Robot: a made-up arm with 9 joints. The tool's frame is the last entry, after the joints. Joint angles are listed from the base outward. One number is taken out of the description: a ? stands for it. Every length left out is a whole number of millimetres.
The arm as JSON. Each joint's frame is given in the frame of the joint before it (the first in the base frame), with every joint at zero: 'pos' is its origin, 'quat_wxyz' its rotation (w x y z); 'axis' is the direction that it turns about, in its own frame. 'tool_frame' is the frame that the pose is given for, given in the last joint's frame.
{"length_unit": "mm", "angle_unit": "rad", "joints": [
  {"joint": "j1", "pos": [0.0, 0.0, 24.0], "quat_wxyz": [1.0, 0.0, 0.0, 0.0], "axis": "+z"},
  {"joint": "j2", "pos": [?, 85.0, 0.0], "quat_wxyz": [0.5, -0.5, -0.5, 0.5], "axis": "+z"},
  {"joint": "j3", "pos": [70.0, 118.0, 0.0], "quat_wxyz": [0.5, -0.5, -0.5, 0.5], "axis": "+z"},
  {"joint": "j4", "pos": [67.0, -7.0, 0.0], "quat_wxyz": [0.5, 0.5, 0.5, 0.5], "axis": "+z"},
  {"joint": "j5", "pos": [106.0, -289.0, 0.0], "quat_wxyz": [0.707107, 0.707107, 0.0, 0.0], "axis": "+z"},
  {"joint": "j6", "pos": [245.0, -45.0, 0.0], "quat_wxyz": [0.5, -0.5, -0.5, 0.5], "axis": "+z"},
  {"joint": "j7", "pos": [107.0, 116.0, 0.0], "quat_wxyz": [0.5, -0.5, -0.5, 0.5], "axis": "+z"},
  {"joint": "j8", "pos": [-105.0, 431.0, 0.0], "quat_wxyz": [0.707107, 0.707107, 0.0, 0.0], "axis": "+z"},
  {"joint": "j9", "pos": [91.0, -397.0, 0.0], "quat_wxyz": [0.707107, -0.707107, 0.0, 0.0], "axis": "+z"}
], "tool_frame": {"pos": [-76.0, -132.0, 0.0], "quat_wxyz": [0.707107, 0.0, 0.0, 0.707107]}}
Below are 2 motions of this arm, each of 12 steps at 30 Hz.
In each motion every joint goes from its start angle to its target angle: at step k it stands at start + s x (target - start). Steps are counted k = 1, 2, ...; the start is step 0. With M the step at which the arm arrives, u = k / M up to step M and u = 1 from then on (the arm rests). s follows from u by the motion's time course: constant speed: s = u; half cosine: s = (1 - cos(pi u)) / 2; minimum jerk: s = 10 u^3 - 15 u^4 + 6 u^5.
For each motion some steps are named. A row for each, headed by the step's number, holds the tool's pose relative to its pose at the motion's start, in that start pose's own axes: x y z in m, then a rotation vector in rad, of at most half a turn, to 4 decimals.
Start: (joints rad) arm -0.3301 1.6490 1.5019 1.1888 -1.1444 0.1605 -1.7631 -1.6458 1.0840
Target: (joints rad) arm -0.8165 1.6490 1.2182 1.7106 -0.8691 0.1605 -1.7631 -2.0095 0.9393
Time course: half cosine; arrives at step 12
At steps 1, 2, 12:
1: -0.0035 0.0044 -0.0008 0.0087 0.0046 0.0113
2: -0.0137 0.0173 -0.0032 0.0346 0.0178 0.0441
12: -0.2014 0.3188 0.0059 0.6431 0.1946 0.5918

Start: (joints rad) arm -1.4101 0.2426 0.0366 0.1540 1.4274 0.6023 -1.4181 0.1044 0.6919
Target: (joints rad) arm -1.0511 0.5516 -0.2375 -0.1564 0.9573 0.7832 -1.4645 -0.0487 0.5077
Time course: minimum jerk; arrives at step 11
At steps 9, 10, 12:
9: 0.2384 -0.2073 0.2553 -0.3122 -0.8146 -0.5032
10: 0.2426 -0.2117 0.2695 -0.3208 -0.8497 -0.5164
12: 0.2432 -0.2124 0.2719 -0.3223 -0.8557 -0.5185

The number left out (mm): -381.0
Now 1 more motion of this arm.
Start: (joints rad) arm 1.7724 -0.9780 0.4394 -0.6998 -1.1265 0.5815 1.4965 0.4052 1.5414
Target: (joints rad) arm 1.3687 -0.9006 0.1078 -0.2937 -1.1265 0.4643 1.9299 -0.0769 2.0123
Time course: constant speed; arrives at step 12
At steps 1, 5, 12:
1: 0.0495 -0.0066 -0.0325 0.0250 -0.0509 0.0831
5: 0.2570 0.0052 -0.1571 0.1246 -0.2762 0.3975
12: 0.6242 0.1659 -0.3102 0.2741 -0.7641 0.8496

